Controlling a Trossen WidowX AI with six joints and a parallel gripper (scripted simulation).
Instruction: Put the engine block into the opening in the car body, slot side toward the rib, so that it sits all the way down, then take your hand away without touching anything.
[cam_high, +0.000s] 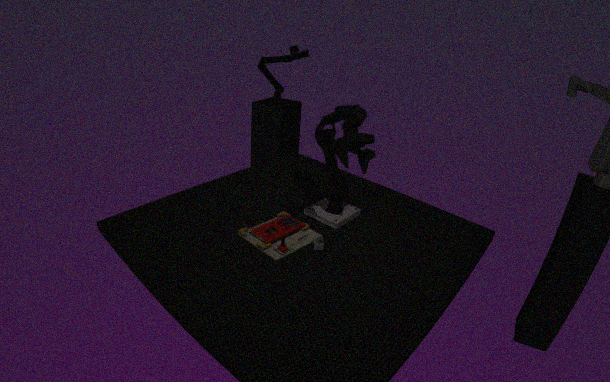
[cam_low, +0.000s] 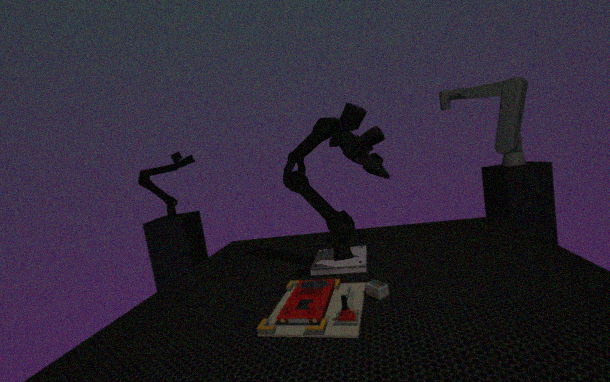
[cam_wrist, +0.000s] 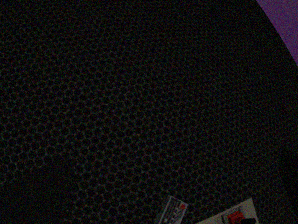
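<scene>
The engine block is 29 cm below my gripper tip, 9 cm ahead of it and 7 cm to the right of it.
</scene>
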